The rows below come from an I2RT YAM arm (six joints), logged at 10 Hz.
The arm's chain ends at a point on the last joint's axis. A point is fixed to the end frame.
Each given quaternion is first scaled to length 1.
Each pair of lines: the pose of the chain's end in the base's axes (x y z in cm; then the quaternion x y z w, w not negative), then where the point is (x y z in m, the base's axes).
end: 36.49, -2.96, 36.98, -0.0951, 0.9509, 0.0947, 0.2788
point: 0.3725 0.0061 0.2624
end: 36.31, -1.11, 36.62, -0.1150, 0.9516, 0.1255, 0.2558
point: 0.3635 0.0294 0.2603
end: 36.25, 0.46, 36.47, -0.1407, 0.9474, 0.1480, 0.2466
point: 0.3588 0.0481 0.2600
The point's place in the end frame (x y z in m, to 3 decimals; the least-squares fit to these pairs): 0.048 0.019 0.101
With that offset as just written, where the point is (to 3 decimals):
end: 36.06, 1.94, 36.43, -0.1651, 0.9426, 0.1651, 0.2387
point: 0.353 0.065 0.261
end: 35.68, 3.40, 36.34, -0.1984, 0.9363, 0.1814, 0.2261
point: 0.344 0.080 0.260
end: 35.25, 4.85, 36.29, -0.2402, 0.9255, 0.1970, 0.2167
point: 0.335 0.094 0.260
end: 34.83, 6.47, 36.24, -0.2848, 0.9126, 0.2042, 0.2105
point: 0.328 0.108 0.260
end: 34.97, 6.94, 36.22, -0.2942, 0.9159, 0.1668, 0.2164
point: 0.333 0.105 0.256
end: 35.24, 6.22, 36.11, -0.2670, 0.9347, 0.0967, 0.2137
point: 0.340 0.086 0.251
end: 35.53, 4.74, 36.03, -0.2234, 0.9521, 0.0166, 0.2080
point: 0.347 0.057 0.248
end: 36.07, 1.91, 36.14, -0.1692, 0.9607, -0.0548, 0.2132
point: 0.357 0.017 0.248
